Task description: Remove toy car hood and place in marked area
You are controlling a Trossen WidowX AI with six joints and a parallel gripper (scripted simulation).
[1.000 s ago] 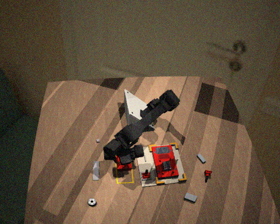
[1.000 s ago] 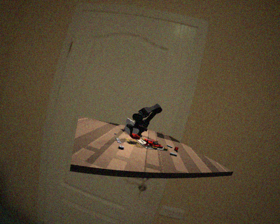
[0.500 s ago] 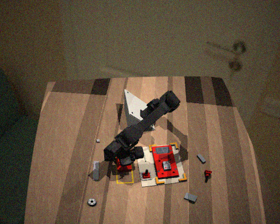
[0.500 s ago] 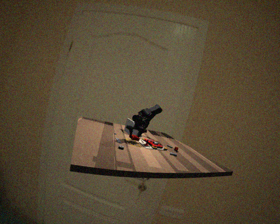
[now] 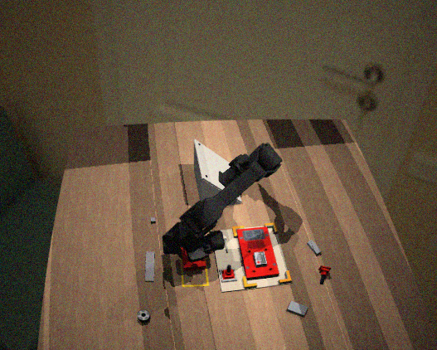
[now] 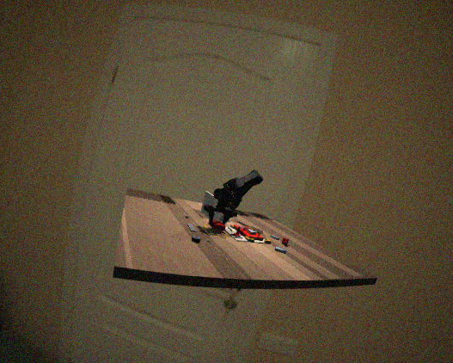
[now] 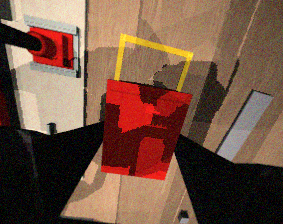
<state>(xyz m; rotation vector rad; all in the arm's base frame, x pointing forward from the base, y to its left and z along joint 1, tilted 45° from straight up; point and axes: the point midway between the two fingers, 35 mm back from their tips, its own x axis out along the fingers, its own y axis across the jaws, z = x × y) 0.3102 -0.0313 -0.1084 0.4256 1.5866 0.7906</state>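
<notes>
The grey strip is 140 mm to the right of my gripper tip, 30 mm below it and 30 mm ahead of it. The rest, counted from my gripper tip: hood: 10 mm above; then grey wheel: 220 mm ahead, 140 mm to the right, 30 mm below; then tiny cube: 170 mm behind, 150 mm to the right, 30 mm below.
</notes>
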